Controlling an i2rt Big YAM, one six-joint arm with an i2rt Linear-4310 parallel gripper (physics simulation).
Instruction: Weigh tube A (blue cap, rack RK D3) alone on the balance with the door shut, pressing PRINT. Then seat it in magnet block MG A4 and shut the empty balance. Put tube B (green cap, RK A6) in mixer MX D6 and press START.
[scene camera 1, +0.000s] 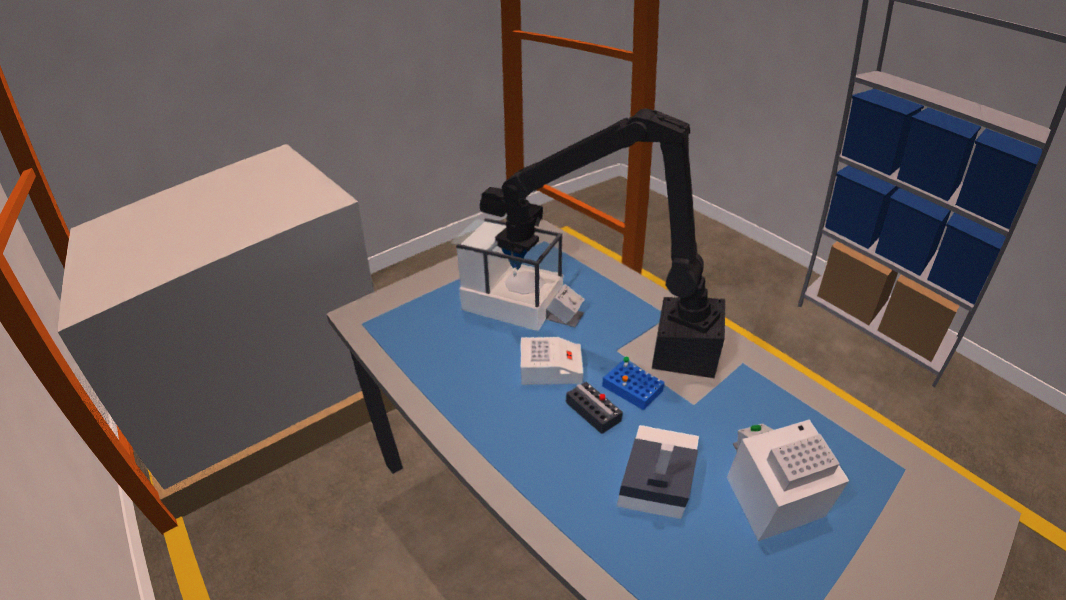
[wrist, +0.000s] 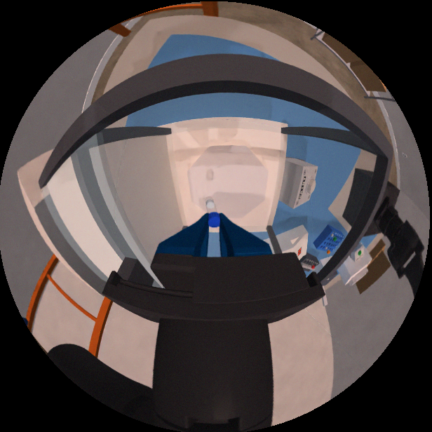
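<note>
My gripper (scene camera 1: 516, 265) (wrist: 213, 217) is shut on tube A (wrist: 212, 212), by its blue cap, and reaches down through the open top of the balance's dark frame. The tube hangs above the pan (scene camera 1: 524, 281) (wrist: 240, 175); whether it touches is unclear. The white balance (scene camera 1: 499, 305) stands at the table's far end. Tube B (scene camera 1: 626, 360) is the green cap at a corner of the blue rack (scene camera 1: 643, 389) (wrist: 326, 241). A black two-row block (scene camera 1: 585, 409) with a red cap, likely the magnet block, lies beside it. A white machine (scene camera 1: 777, 495) with a hole grid, likely the mixer, stands at the right.
A small grey control box (scene camera 1: 566, 301) (wrist: 301, 183) adjoins the balance. A white device (scene camera 1: 550, 370) with a red button stands between balance and racks. A dark-lidded device (scene camera 1: 640, 473) stands nearer the front. A green button (scene camera 1: 755, 427) is beside the right-hand machine. Frame bars surround the gripper.
</note>
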